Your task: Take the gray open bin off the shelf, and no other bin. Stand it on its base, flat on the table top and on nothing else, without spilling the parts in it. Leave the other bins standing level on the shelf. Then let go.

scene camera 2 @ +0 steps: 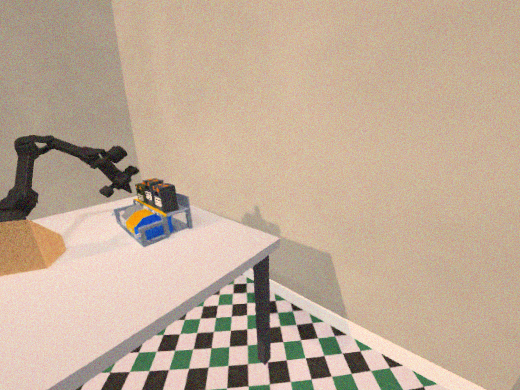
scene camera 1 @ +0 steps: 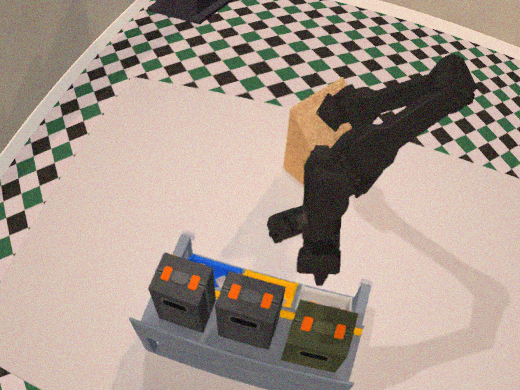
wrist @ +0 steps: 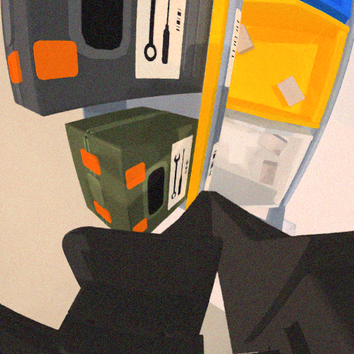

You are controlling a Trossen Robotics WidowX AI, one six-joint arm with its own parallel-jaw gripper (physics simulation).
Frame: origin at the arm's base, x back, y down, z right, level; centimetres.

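Seen in the pictures: gripper, between the fingertips: (scene camera 2: 131,192) (scene camera 1: 319,284); arm's base, origin of its link: (scene camera 2: 8,228) (scene camera 1: 331,112).
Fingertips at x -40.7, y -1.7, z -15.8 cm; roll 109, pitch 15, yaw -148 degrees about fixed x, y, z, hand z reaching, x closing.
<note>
Pixels of each thing's top centre, then the offset from my fingertips to it. Level surfaces: height alone.
- gray open bin, centre of its top: (scene camera 1: 322,313) (scene camera 2: 134,208) dx -0.1, dy +9.3, dz -2.4 cm
- yellow bin, centre of its top: (scene camera 1: 263,297) (scene camera 2: 142,213) dx -2.5, dy +9.3, dz +8.5 cm
- blue bin, centre of its top: (scene camera 1: 205,280) (scene camera 2: 151,218) dx -5.1, dy +9.3, dz +19.4 cm
- green case, centre of its top: (scene camera 1: 323,327) (scene camera 2: 145,184) dx -7.8, dy -2.3, dz -4.3 cm
- table, height of its surface: dy +17.4 cm
The gray open bin (scene camera 1: 326,297) (scene camera 2: 131,212) (wrist: 246,162) sits at one end of the lower level of the shelf (scene camera 1: 240,361) (scene camera 2: 189,218) (wrist: 324,131), with small pale parts in it. The yellow bin (scene camera 1: 289,292) (scene camera 2: 137,218) (wrist: 305,65) is beside it, also with small parts. The blue bin (scene camera 1: 210,266) (scene camera 2: 154,231) (wrist: 332,6) is at the far end. My gripper (scene camera 1: 320,281) (scene camera 2: 130,190) (wrist: 206,197) is shut and empty. It is above the shelf's open side near the gray bin, apart from it. Its fingers hide part of the wrist view's lower half.
A green case (scene camera 1: 322,336) (wrist: 102,155) and two dark gray cases (scene camera 1: 182,292) (scene camera 1: 250,311) stand on the shelf's upper level, behind a yellow strip (wrist: 212,75). A wooden block (scene camera 1: 298,137) (scene camera 2: 25,247) stands on the table (scene camera 1: 150,150) (scene camera 2: 125,285), near my arm.
</note>
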